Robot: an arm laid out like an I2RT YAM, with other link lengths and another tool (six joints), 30 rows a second.
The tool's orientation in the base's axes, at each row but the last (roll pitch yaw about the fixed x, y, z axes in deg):
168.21, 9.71, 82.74
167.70, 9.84, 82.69
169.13, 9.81, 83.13
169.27, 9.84, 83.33
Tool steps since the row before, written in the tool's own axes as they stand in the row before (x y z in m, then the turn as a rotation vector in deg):
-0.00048, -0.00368, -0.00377, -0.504, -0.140, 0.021
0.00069, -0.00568, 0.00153, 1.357, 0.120, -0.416
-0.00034, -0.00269, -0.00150, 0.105, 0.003, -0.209
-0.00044, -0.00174, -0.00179, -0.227, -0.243, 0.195
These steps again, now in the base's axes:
-0.00433, 0.00057, 0.00298, -0.196, -0.484, 0.037
-0.00515, 0.00088, -0.00278, 0.208, 1.396, 0.194
-0.00292, 0.00018, 0.00101, -0.020, 0.142, 0.185
-0.00205, 0.00005, 0.00149, -0.232, -0.239, -0.195

